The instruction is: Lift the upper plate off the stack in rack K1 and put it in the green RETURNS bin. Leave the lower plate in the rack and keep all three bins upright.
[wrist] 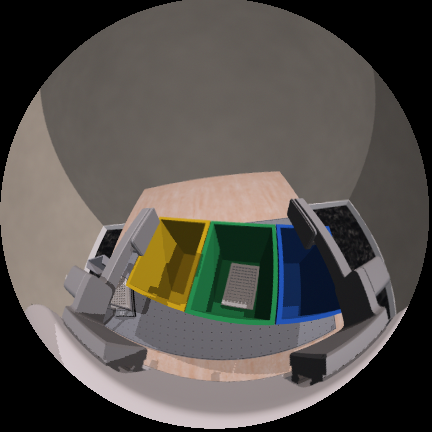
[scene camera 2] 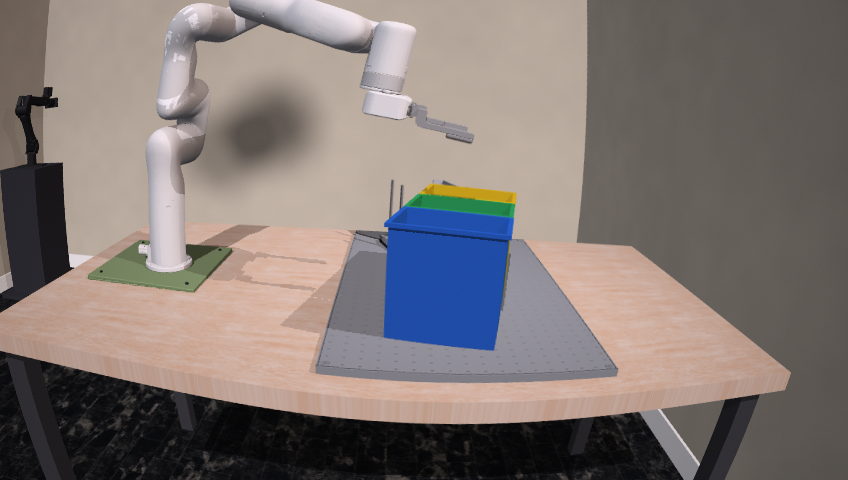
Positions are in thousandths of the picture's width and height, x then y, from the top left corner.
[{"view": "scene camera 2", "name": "my gripper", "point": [554, 280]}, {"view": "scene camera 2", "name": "green bin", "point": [516, 422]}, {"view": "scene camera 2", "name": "blue bin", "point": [525, 566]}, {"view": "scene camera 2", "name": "yellow bin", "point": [511, 395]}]
